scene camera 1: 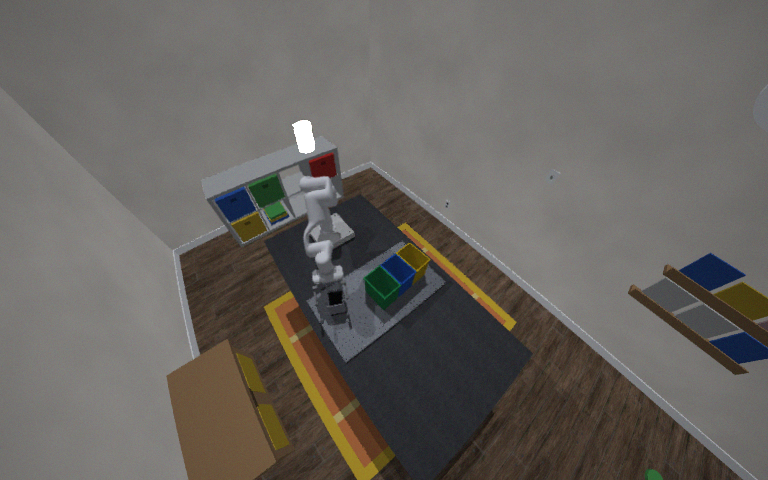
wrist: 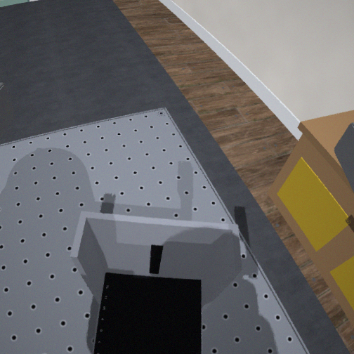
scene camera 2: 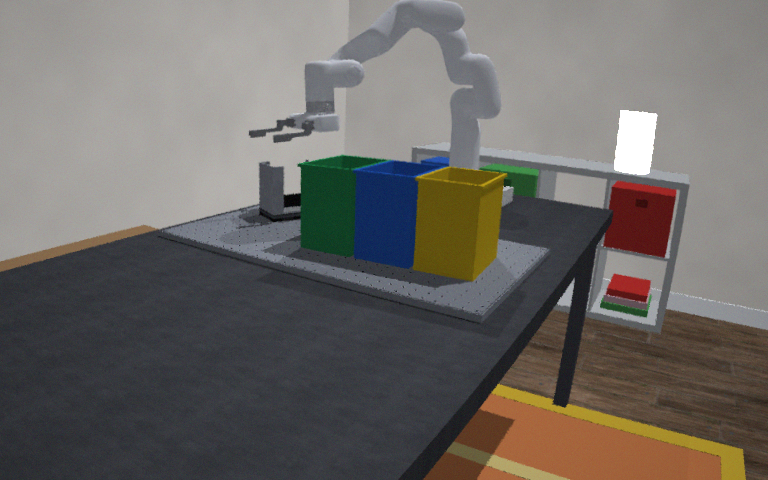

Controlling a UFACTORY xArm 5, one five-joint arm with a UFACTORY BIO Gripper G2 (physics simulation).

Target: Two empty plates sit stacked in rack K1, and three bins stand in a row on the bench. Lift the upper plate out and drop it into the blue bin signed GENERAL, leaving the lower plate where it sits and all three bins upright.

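Frame: origin at the arm's base, x ahead, y left, z up, level; centimetres.
Where they show: hand, its tool point: [scene camera 1: 331, 298] [scene camera 2: 269, 135]; arm's base, origin of its link: [scene camera 1: 327, 228].
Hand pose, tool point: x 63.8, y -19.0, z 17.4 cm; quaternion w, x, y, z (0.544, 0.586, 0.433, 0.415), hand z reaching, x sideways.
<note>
Each offset is from my tool point to the top centre of the thing. Level surfaces: height alone.
Rack K1 @[dx -6.2, dy +2.4, dz -7.2 cm] [scene camera 1: 335, 309] [scene camera 2: 270, 187] [wrist: 160, 221] stands upright on the perforated board. Inside it lies a black plate @[dx -5.3, dy +2.1, dz -16.4 cm] [scene camera 1: 335, 297] [wrist: 150, 312]; whether a second one is under it is hidden. My gripper [scene camera 1: 336, 329] [scene camera 2: 270, 135] is open and empty. Its fingers point sideways and stand well above the rack in the scene camera 2 view. A green bin @[dx +2.6, dy +29.2, dz -3.1 cm] [scene camera 1: 382, 284] [scene camera 2: 327, 209], a blue bin @[dx -0.3, dy +41.9, dz -3.1 cm] [scene camera 1: 399, 270] [scene camera 2: 385, 217] and a yellow bin @[dx -3.2, dy +54.7, dz -3.1 cm] [scene camera 1: 413, 258] [scene camera 2: 453, 226] stand upright in a row. The sign GENERAL does not show.
The grey perforated board @[dz -21.1 cm] [scene camera 1: 347, 347] [scene camera 2: 396, 283] [wrist: 40, 250] lies on the dark bench @[dz -22.4 cm] [scene camera 1: 430, 373] [scene camera 2: 169, 339] [wrist: 75, 65]. The green bin is the nearest bin to the rack. A brown cabinet [scene camera 1: 220, 413] [wrist: 325, 130] stands off the bench.
</note>
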